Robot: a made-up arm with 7 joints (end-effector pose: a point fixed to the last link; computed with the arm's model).
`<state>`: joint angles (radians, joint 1 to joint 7).
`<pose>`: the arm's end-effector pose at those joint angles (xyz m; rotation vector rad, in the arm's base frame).
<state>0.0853 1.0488 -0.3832 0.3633 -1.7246 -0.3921 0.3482</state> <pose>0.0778 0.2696 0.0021 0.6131 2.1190 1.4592</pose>
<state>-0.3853 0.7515 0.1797 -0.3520 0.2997 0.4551 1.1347</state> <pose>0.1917 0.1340 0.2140 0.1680 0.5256 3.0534</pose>
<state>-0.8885 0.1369 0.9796 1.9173 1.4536 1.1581 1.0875</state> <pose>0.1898 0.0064 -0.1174 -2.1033 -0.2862 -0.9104</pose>
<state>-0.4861 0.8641 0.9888 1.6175 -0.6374 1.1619 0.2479</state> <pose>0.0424 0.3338 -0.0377 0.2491 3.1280 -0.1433</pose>
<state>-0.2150 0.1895 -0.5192 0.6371 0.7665 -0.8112 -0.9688</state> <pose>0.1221 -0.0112 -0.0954 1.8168 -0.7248 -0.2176</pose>
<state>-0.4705 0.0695 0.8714 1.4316 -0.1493 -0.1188 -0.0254</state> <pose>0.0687 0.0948 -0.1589 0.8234 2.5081 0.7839</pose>
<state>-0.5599 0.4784 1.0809 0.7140 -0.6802 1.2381 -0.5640</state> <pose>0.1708 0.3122 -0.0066 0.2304 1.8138 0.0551</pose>
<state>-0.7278 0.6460 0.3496 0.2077 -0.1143 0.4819 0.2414</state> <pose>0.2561 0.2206 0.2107 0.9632 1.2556 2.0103</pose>
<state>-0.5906 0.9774 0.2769 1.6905 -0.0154 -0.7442 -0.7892</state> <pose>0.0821 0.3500 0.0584 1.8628 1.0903 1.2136</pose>
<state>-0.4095 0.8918 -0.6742 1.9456 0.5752 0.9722 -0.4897</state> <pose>0.0056 0.3901 0.0446 -1.2313 -0.8959 0.2607</pose>
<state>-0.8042 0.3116 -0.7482 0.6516 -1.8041 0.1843 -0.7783</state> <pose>0.2791 -0.0262 -0.0273 0.5610 1.0727 -0.4449</pose>
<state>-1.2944 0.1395 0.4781 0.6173 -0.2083 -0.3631 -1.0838</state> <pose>0.3454 0.0661 0.2154 0.6658 -0.1557 0.8715</pose>
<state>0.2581 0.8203 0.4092 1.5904 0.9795 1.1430 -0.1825</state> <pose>-0.1575 0.3618 0.0159 -1.1063 -0.8757 0.4783</pose>
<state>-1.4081 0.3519 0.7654 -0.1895 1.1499 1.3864 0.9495</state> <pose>0.1718 0.1697 0.3724 0.4181 -1.6815 -1.7004</pose>
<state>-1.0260 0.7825 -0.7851 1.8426 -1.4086 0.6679 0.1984</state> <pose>0.1704 0.3273 0.0599 -0.9394 -2.6077 -1.0644</pose>
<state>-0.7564 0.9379 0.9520 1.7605 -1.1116 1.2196 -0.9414</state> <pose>0.1431 0.3066 -0.0215 -0.5287 1.4270 -0.3096</pose>
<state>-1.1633 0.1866 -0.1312 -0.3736 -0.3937 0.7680 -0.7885</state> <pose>0.2372 -0.0485 0.3283 1.1841 -0.2399 0.3744</pose>
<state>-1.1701 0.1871 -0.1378 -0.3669 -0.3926 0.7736 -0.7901</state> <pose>0.2376 -0.0507 0.3288 1.1946 -0.2407 0.3687</pose>
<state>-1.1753 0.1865 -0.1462 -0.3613 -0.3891 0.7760 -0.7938</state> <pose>0.2378 -0.0532 0.3290 1.2046 -0.2452 0.3629</pose>
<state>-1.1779 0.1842 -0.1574 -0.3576 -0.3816 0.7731 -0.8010</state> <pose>0.2375 -0.0565 0.3285 1.2136 -0.2560 0.3569</pose>
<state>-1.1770 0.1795 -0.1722 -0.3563 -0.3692 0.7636 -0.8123</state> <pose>0.2366 -0.0605 0.3272 1.2212 -0.2746 0.3504</pose>
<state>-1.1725 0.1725 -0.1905 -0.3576 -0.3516 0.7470 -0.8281</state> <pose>0.2349 -0.0654 0.3249 1.2270 -0.3017 0.3436</pose>
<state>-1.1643 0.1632 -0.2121 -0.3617 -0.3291 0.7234 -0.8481</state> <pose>0.2325 -0.0709 0.3218 1.2305 -0.3374 0.3363</pose>
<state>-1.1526 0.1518 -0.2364 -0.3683 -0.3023 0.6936 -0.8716</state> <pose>0.2293 -0.0769 0.3179 1.2314 -0.3806 0.3286</pose>
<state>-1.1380 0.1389 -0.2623 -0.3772 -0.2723 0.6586 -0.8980</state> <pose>0.2254 -0.0831 0.3135 1.2295 -0.4303 0.3208</pose>
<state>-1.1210 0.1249 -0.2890 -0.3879 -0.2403 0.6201 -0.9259</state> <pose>0.2208 -0.0891 0.3088 1.2247 -0.4841 0.3131</pose>
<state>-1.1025 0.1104 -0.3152 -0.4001 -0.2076 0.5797 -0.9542</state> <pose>0.2158 -0.0947 0.3040 1.2169 -0.5400 0.3063</pose>
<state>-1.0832 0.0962 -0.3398 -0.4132 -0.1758 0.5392 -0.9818</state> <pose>0.2105 -0.0997 0.2993 1.2067 -0.5952 0.3005</pose>
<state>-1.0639 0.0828 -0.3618 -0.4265 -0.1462 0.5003 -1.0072</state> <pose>0.2054 -0.1037 0.2950 1.1945 -0.6468 0.2963</pose>
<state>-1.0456 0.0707 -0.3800 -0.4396 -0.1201 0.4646 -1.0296</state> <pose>0.2006 -0.1068 0.2912 1.1808 -0.6928 0.2942</pose>
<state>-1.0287 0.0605 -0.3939 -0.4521 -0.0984 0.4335 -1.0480</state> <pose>0.1965 -0.1087 0.2881 1.1667 -0.7310 0.2943</pose>
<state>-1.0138 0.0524 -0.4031 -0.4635 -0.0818 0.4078 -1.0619</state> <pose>0.1932 -0.1096 0.2856 1.1527 -0.7601 0.2965</pose>
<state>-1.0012 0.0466 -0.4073 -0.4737 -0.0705 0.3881 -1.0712</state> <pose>0.1909 -0.1094 0.2839 1.1396 -0.7795 0.3007</pose>
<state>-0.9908 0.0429 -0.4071 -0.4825 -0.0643 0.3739 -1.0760</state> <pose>0.1894 -0.1084 0.2827 1.1275 -0.7899 0.3064</pose>
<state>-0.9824 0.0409 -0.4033 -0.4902 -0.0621 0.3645 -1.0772</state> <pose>0.1887 -0.1067 0.2821 1.1164 -0.7929 0.3134</pose>
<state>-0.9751 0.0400 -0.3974 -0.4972 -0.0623 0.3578 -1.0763</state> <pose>0.1884 -0.1046 0.2817 1.1061 -0.7917 0.3210</pose>
